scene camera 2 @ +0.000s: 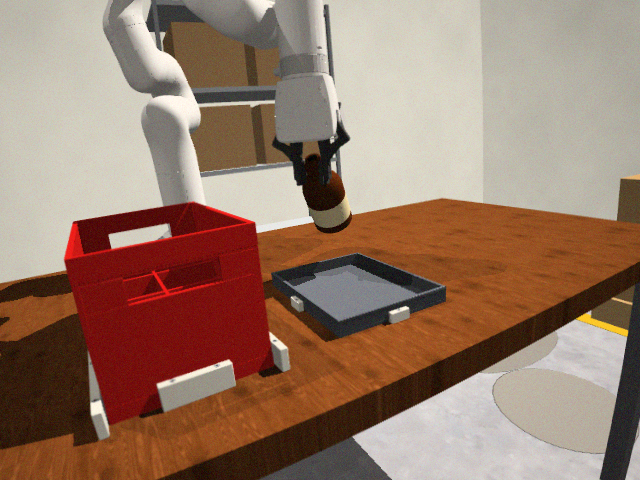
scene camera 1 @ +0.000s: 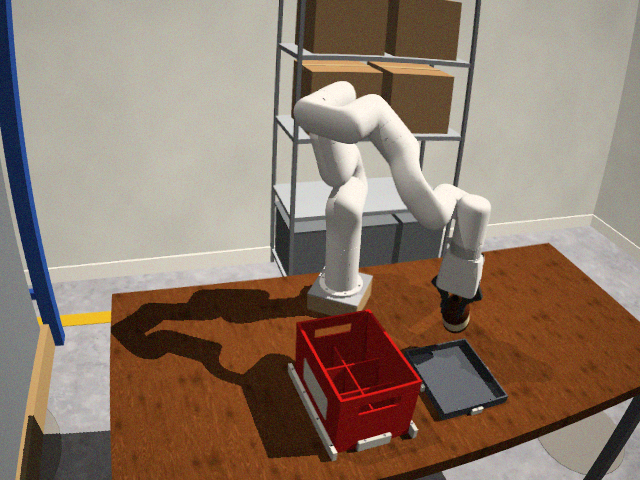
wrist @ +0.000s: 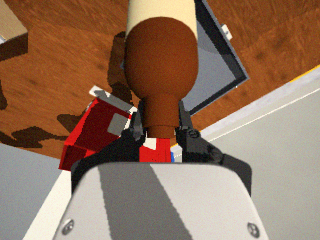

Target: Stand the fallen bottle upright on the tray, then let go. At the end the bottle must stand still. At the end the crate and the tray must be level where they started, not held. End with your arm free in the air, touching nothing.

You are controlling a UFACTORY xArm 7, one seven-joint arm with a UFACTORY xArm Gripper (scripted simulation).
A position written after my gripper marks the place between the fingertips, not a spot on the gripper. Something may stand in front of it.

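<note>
Through scene camera 2 I see a brown bottle (scene camera 2: 328,204) and a dark grey tray (scene camera 2: 348,294), along with a red crate (scene camera 2: 134,344) and my own gripper (scene camera 2: 313,184). Scene camera 1 gives me the crate (scene camera 1: 383,377), the tray (scene camera 1: 452,371) and my gripper (scene camera 1: 451,313) too. In the wrist view, I see my gripper (wrist: 160,109) and the red crate (wrist: 102,123).
</note>
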